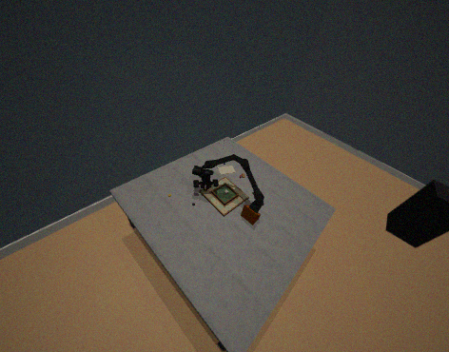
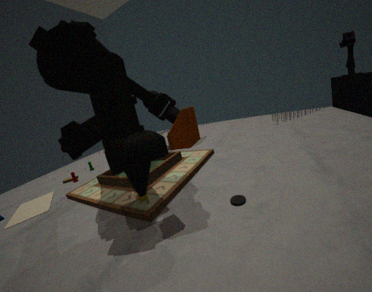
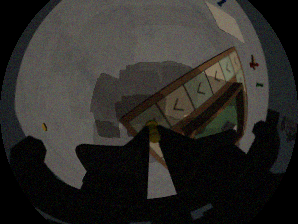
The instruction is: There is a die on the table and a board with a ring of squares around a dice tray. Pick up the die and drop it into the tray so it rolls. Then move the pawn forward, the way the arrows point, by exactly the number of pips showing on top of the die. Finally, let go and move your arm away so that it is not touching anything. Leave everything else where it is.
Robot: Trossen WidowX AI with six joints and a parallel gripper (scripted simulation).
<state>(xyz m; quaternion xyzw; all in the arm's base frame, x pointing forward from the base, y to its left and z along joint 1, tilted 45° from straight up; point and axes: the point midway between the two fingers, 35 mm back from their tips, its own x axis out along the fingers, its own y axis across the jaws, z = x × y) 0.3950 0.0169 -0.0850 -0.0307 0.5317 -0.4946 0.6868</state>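
My gripper tip is 13 cm past the green tray floor, 10 cm to the left of it and 2 cm above it. From my gripper tip the other things lie so: yellow pawn 1 cm above; pale card 5 cm ahead, 34 cm to the right, 3 cm below; die 13 cm behind, 11 cm to the right.
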